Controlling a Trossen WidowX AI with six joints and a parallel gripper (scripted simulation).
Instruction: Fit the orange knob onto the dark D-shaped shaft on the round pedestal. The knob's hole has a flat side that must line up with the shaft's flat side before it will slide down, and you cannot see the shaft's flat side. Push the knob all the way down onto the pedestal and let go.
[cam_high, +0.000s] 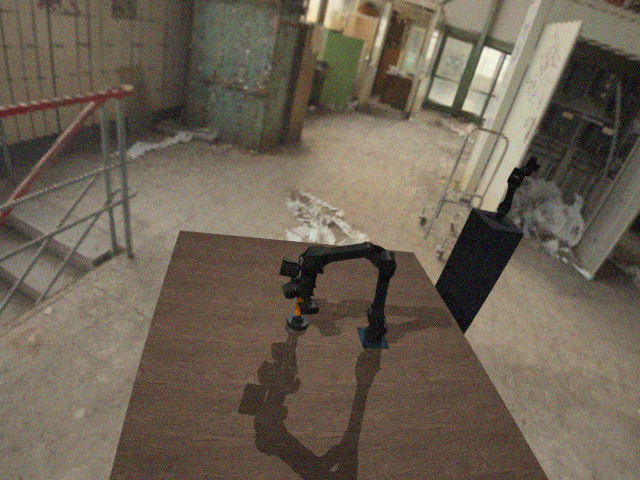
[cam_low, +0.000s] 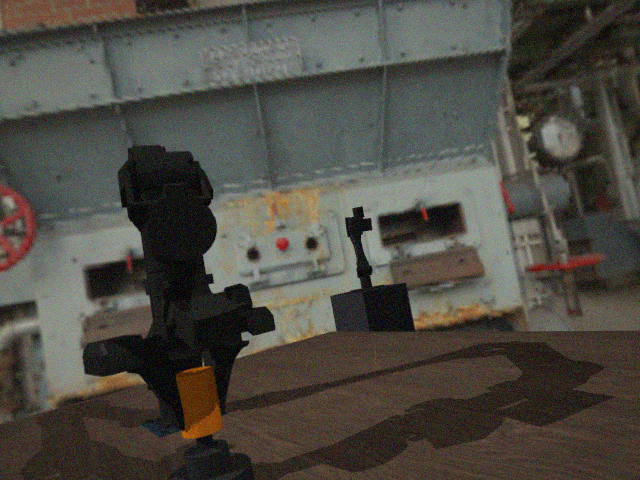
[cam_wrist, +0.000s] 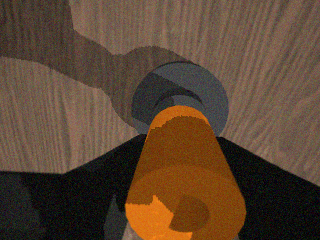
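Right now the orange knob is 20 mm above my gripper tip. From my gripper tip the other things lie so: dark round pedestal (40 mm below).
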